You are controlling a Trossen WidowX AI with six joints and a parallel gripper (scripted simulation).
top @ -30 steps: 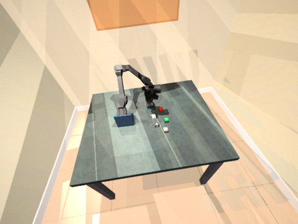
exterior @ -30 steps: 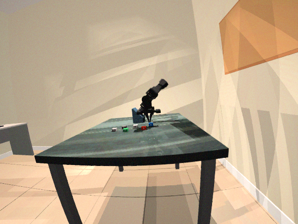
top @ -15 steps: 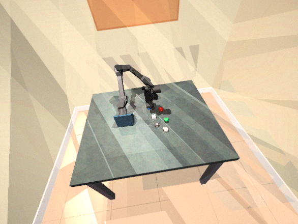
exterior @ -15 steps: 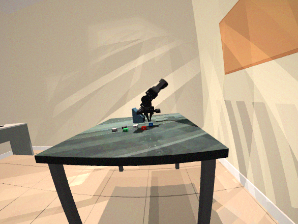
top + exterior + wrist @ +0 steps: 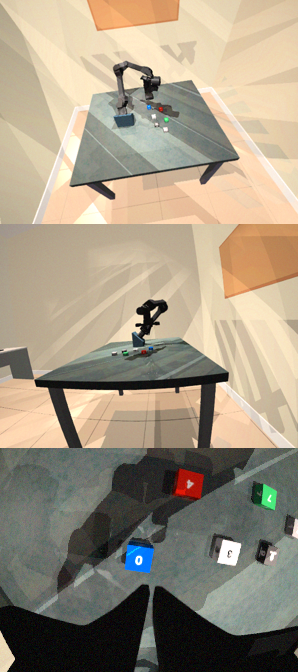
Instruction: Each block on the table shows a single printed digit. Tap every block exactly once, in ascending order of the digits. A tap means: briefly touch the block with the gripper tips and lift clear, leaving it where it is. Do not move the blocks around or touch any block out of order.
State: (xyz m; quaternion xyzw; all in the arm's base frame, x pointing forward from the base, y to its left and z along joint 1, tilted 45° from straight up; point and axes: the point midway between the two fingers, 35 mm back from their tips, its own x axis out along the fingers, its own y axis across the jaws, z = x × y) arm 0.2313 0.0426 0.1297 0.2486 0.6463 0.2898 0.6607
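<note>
My gripper tip is now 100 mm short of the light grey block, 260 mm to the left of it and 110 mm above it. From my gripper tip the other things lie so: red block 90 mm ahead, 30 mm to the right, 110 mm below; then white block 20 mm ahead, 110 mm to the right, 110 mm below; then blue block 10 mm behind, 10 mm to the left, 110 mm below.
</note>
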